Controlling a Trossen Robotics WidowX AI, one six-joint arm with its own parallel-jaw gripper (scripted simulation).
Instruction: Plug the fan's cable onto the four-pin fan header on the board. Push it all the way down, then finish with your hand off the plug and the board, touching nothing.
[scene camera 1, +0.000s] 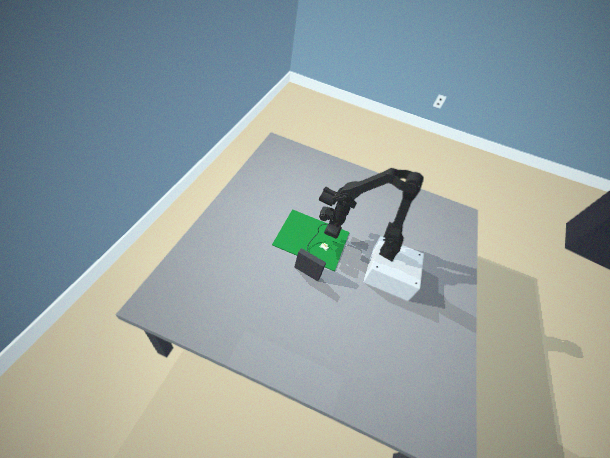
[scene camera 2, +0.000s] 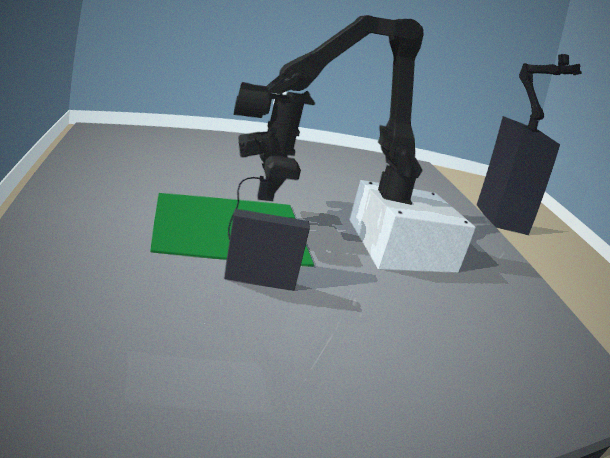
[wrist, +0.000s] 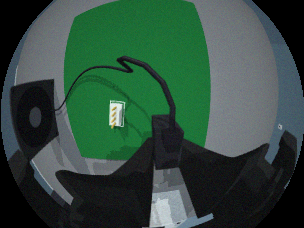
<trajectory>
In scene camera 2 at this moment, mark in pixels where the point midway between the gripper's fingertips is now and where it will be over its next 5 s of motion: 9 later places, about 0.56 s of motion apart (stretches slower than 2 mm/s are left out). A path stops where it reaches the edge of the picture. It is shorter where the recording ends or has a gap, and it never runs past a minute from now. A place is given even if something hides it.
My gripper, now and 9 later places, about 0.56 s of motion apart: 269, 193; 267, 206; 270, 207; 268, 215; 268, 216; 267, 217; 267, 219; 266, 222; 265, 225; 271, 204
</trajectory>
